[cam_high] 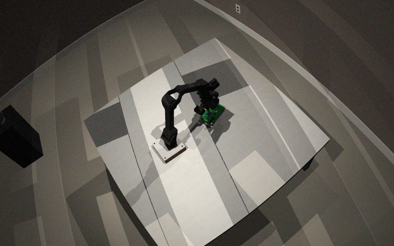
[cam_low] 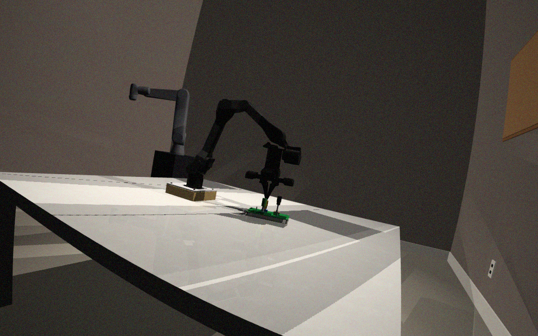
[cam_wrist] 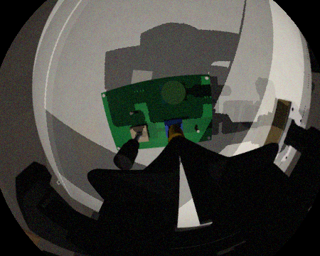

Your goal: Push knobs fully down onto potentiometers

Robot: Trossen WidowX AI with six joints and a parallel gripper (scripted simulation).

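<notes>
Now: gripper tip 20 mm above the orange knob. Round my gripper tip: black knob 40 mm ahead, 20 mm to the left, 10 mm above.
</notes>
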